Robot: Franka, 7 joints.
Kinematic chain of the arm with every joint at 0, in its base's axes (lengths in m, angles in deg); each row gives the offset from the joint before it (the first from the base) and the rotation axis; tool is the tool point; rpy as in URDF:
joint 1: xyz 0 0 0.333 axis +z
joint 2: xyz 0 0 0 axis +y
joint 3: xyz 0 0 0.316 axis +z
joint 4: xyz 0.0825 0 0 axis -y
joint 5: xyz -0.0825 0 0.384 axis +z
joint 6: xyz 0 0 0 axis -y
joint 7: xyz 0.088 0 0 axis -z
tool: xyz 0 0 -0.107 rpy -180 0 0
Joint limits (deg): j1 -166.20..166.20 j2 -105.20..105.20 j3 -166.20..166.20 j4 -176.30..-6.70 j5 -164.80..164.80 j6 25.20..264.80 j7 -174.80..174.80
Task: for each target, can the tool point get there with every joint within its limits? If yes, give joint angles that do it. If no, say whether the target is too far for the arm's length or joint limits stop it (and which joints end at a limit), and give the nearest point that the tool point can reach.
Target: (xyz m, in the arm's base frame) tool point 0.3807 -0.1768 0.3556
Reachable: yes | joints 66.98 -64.62 -103.18 -154.48 -53.22 222.21 106.10
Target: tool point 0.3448 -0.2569 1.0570
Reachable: yes | joints 116.76 -28.00 -80.20 -31.30 20.23 183.11 140.71
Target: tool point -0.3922 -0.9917 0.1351
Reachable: no: too far | nearest point -0.3102 -0.7844 0.1765 | short by 0.227 m
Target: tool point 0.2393 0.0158 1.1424
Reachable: yes | joints -111.47 2.90 110.52 -28.37 -91.27 165.30 -127.07
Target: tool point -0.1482 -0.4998 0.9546
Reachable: yes | joints -63.25 25.43 -92.28 -50.86 -55.07 193.05 -102.76
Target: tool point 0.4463 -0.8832 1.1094
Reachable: no: too far | nearest point 0.3044 -0.6024 0.8626 | short by 0.400 m
